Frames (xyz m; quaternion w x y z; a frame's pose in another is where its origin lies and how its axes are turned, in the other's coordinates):
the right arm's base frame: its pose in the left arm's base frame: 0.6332 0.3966 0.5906 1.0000 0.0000 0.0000 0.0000
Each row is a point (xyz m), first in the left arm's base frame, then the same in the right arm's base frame.
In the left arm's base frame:
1: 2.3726 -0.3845 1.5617
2: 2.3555 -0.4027 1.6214
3: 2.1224 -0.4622 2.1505
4: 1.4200 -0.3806 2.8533
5: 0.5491 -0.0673 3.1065
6: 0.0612 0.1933 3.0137
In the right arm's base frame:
1: 1.7394 -0.7811 0.9711
2: 1.7223 -0.7993 1.0308
3: 1.4892 -0.8588 1.5599
4: 0.7868 -0.7772 2.2627
5: -0.0841 -0.4639 2.5159
6: -0.5720 -0.2033 2.4231

